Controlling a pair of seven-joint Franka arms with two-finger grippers.
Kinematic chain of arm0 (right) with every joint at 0, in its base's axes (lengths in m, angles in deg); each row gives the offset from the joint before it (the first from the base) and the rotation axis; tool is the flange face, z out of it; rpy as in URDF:
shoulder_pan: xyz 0 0 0.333 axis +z
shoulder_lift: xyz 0 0 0 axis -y
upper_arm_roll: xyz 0 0 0.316 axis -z
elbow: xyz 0.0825 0 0 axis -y
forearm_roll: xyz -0.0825 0 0.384 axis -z
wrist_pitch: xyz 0 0 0 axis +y
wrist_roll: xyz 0.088 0 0 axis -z
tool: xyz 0 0 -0.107 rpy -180 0 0
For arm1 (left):
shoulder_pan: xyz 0 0 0.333 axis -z
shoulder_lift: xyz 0 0 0 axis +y
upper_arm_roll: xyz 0 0 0.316 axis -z
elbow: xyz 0.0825 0 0 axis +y
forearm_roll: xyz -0.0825 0 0.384 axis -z
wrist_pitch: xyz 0 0 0 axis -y
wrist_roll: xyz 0.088 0 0 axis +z
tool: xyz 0 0 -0.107 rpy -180 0 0
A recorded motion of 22 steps. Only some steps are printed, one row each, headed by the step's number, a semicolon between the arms.
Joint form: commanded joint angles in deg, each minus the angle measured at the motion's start. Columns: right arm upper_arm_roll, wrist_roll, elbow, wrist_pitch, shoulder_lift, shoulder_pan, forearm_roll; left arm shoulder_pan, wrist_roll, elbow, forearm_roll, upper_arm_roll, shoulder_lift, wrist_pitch.
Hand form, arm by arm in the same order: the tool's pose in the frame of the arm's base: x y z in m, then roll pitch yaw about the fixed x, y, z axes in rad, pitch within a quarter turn. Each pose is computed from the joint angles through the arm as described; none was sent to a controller.
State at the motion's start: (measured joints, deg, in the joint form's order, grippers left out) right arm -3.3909 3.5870 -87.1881 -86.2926 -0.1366 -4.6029 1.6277; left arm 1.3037 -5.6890 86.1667 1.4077 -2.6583 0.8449 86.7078
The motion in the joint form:
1: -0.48 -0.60 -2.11 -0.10 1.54 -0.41 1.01; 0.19 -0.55 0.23 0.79 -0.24 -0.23 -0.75
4: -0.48 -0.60 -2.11 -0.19 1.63 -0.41 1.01; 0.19 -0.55 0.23 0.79 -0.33 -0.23 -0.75
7: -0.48 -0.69 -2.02 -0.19 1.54 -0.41 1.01; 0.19 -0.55 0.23 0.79 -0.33 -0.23 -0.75
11: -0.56 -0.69 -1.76 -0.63 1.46 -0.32 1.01; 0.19 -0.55 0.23 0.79 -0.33 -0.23 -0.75
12: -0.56 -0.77 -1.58 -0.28 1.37 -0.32 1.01; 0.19 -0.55 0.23 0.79 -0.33 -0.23 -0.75
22: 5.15 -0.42 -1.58 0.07 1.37 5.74 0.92; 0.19 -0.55 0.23 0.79 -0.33 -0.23 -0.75
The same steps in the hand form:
1: 0.5404 -0.0154 0.6383 3.0926 0.0237 -0.0750; 0.5510 0.0090 0.6420 3.1021 0.0141 -0.0870
4: 0.5401 -0.0154 0.6393 3.0927 0.0205 -0.0749; 0.5510 0.0099 0.6420 3.1021 0.0141 -0.0854
7: 0.5406 -0.0154 0.6392 3.0928 0.0206 -0.0733; 0.5510 0.0099 0.6420 3.1021 0.0141 -0.0854
11: 0.5420 -0.0138 0.6412 3.0934 0.0098 -0.0700; 0.5510 0.0099 0.6420 3.1021 0.0141 -0.0854
12: 0.5418 -0.0139 0.6413 3.0933 0.0144 -0.0689; 0.5510 0.0099 0.6420 3.1021 0.0141 -0.0854
22: 0.5412 -0.0111 0.6408 3.0966 0.0204 -0.0690; 0.5510 0.0099 0.6420 3.1021 0.0141 -0.0854

